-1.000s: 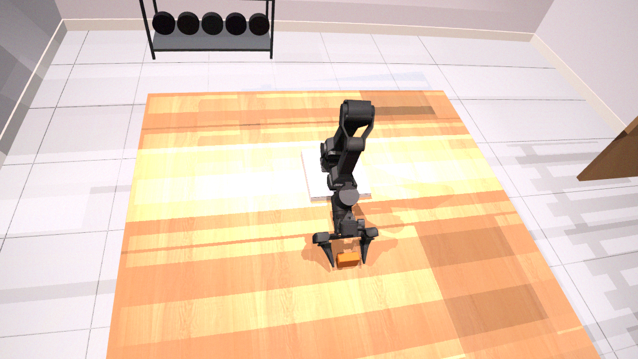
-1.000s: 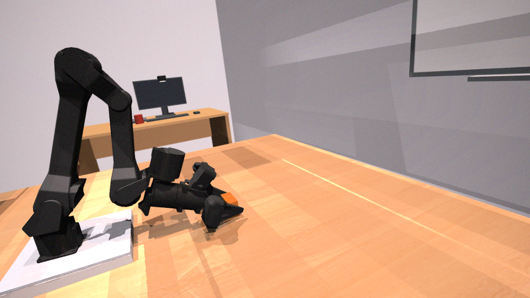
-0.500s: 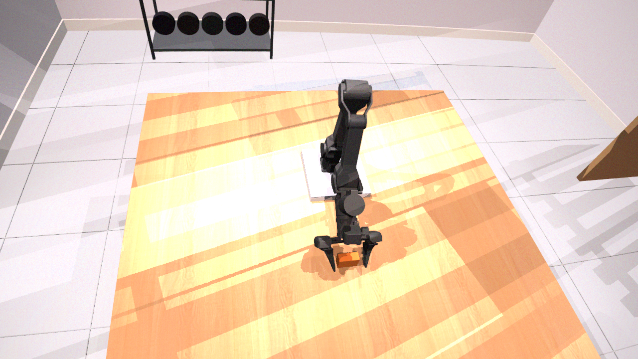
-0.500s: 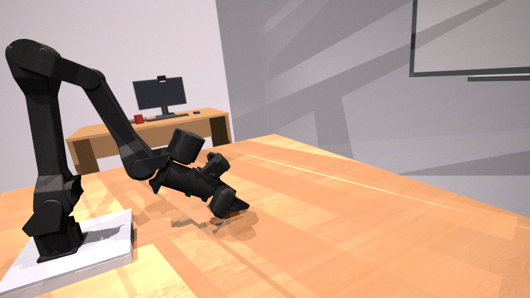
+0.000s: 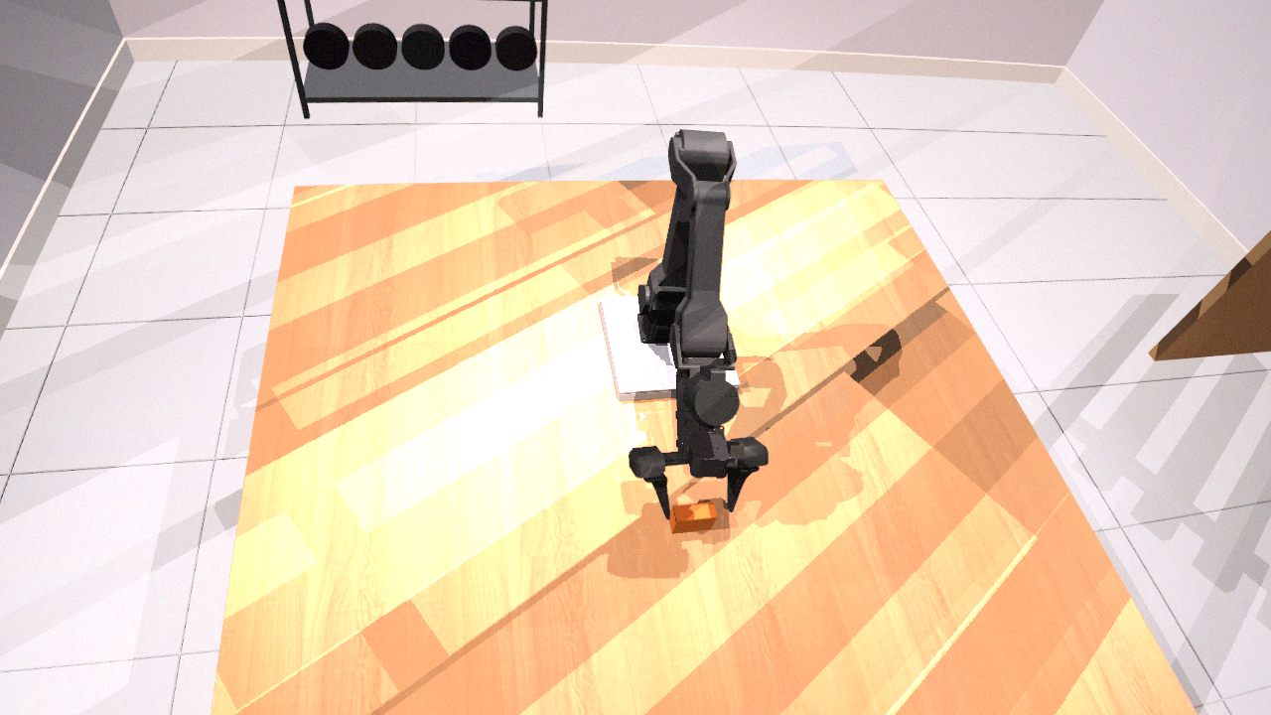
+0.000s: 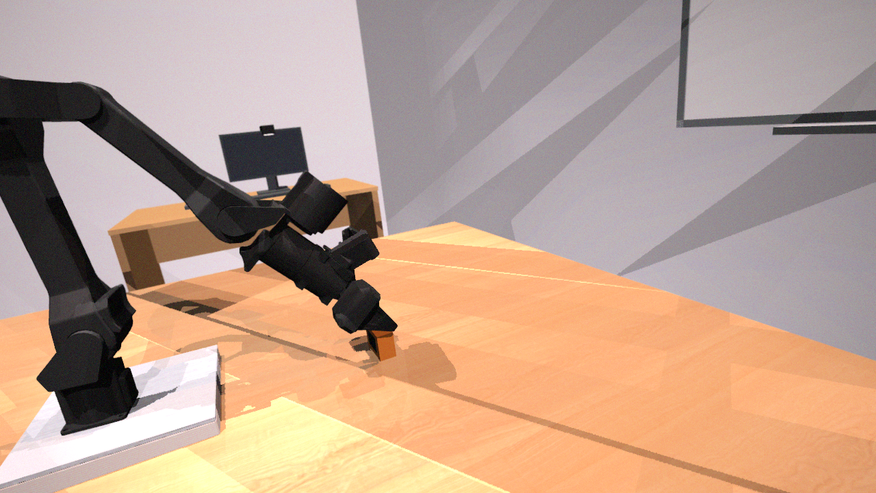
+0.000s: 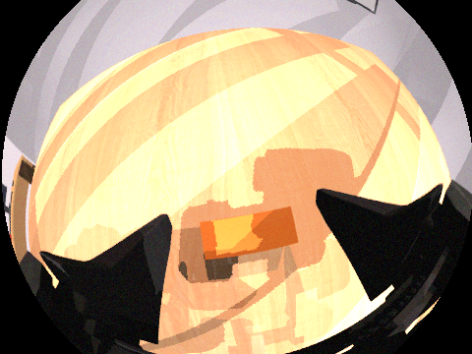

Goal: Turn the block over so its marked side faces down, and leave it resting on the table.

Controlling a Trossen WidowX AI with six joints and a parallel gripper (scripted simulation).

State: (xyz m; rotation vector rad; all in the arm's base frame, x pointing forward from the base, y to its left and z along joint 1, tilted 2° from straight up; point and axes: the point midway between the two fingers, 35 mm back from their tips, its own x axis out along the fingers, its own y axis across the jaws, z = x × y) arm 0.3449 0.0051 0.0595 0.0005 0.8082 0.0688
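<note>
Right now my gripper tip is 2 cm past the orange block and 3 cm above it.
</note>
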